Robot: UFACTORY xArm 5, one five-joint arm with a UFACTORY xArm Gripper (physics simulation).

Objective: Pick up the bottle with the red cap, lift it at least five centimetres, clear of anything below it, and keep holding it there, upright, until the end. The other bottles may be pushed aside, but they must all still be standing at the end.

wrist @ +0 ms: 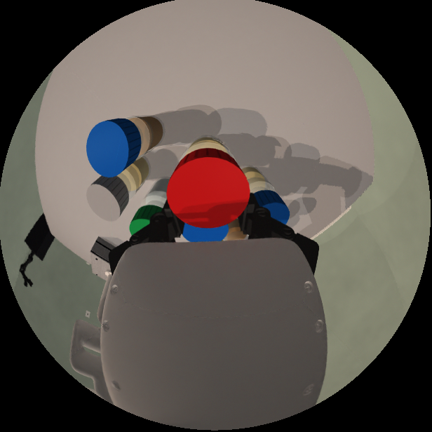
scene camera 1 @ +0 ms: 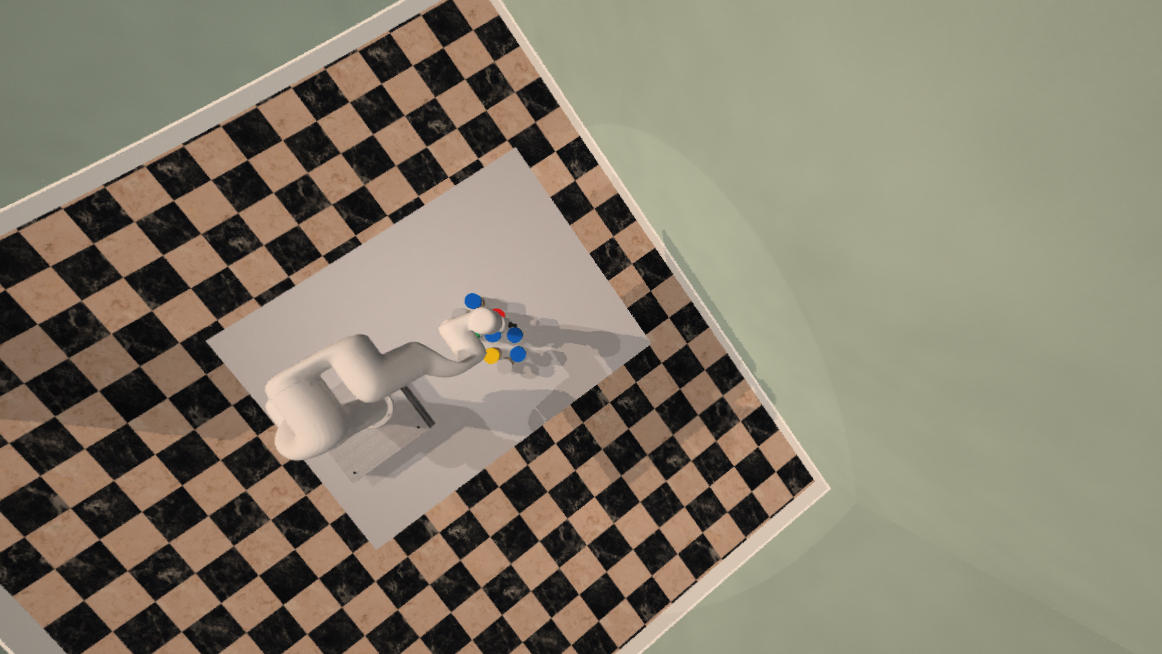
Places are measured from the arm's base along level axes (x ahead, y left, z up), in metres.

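Pixels of known places: arm's base, origin of its link: (scene camera 1: 374,408).
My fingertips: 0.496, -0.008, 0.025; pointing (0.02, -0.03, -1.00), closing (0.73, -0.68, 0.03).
Ahead of a thing's pixels: the offset from my fingertips to its middle, as dx, dy, dz.
The red-capped bottle (scene camera 1: 498,313) (wrist: 208,192) looks upright; the arm's wrist partly covers it in the scene view. My gripper (wrist: 210,194) is shut on this bottle, with a black finger on each side below the cap. The red cap looks larger and nearer than the other caps in the wrist view. The bottle's base is hidden, so the gap beneath it cannot be told. A blue-capped bottle {-0.020, +0.109, -0.040} (scene camera 1: 473,300) (wrist: 107,147) and a grey-capped bottle (wrist: 107,197) stand to the left in the wrist view.
A green-capped bottle (wrist: 142,222) stands by the left finger, a blue-capped one {+0.025, -0.068, -0.040} (scene camera 1: 514,334) (wrist: 275,207) by the right. Another blue-capped bottle {-0.034, -0.022, -0.040} (scene camera 1: 492,336) (wrist: 206,233) stands close behind the held one. A yellow-capped bottle {-0.081, -0.079, -0.040} (scene camera 1: 491,355) and a blue-capped bottle {-0.005, -0.128, -0.040} (scene camera 1: 517,354) stand farther off.
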